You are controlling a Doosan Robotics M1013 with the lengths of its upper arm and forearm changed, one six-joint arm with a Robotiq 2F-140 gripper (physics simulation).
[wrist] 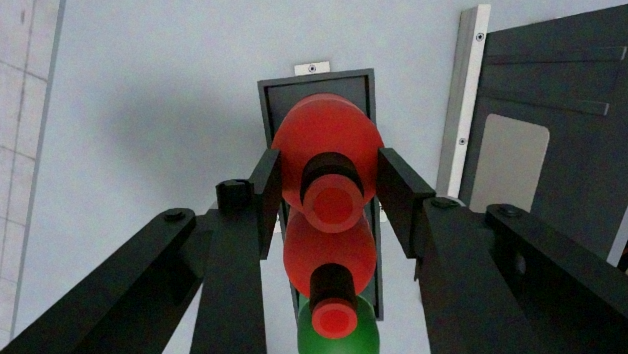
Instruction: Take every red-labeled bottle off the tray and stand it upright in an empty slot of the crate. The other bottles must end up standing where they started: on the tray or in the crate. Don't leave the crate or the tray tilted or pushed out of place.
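My gripper (pixel 329 171) is shut on the first red bottle (pixel 327 125), with one finger against each side of its body. This bottle has a red cap and a black neck band and looks upright over the far end of the dark tray (pixel 371 92). Its base is hidden, so I cannot tell whether it touches the tray. A second red bottle (pixel 327 250) with a red cap stands directly behind it, nearer the bottom of the view. A green bottle (pixel 367 335) shows partly below that one. The dark crate (pixel 580 82) is at the right; its slots do not show.
A pale raised rail (pixel 464 100) runs along the crate's near side, between it and the tray. A small white bracket (pixel 303 69) sits at the tray's far end, and parts of others show beside its long sides. The table's edge and floor tiles (pixel 17 100) are at the left.
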